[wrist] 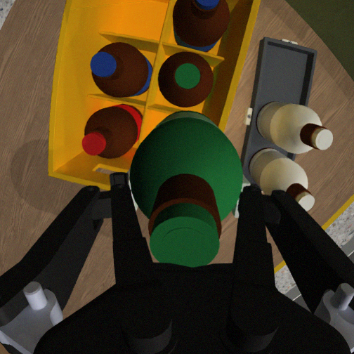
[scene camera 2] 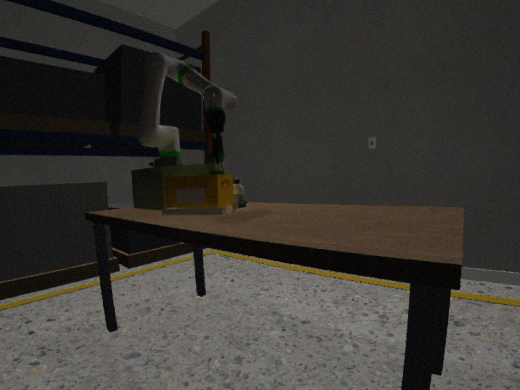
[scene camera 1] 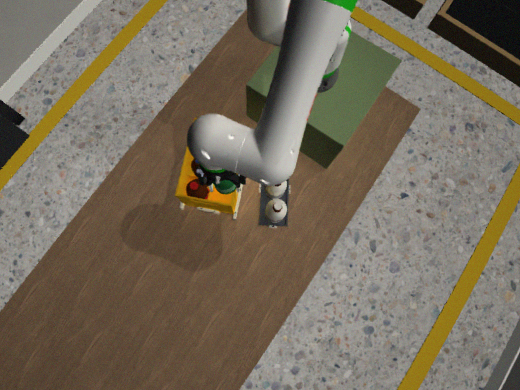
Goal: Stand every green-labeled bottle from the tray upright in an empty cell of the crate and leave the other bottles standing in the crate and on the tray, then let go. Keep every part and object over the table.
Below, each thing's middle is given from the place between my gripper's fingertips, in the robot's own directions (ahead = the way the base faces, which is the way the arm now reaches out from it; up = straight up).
I see my gripper 3 cm short of the red-capped bottle (wrist: pixel 110 132), 10 cm to the left of it and 11 cm above it.
